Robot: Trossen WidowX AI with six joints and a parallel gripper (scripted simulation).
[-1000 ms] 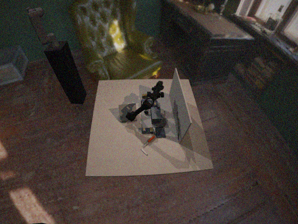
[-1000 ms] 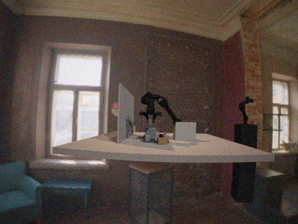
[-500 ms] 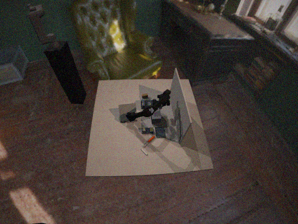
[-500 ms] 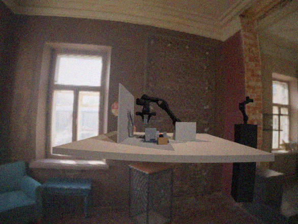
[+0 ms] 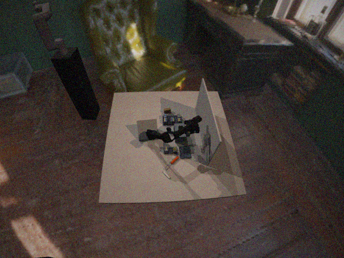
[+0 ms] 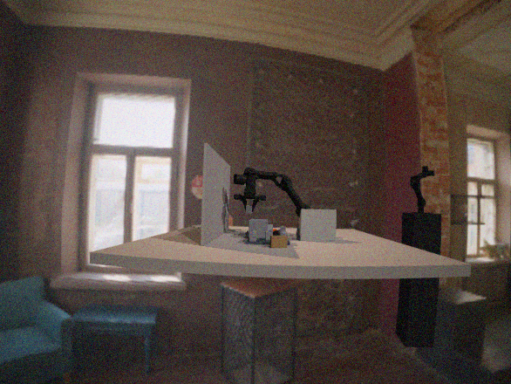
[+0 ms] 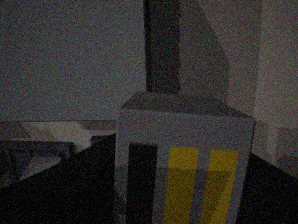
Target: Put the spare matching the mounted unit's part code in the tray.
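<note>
The square tray is 1 cm behind my gripper tip, 12 cm to the right of it and 14 cm below it. From my gripper tip the other things lie so: upright panel (16 cm ahead, 10 cm to the left, 8 cm above); dark rack (15 cm behind, 25 cm to the left, 13 cm below); grey spare block (3 cm above).
</note>
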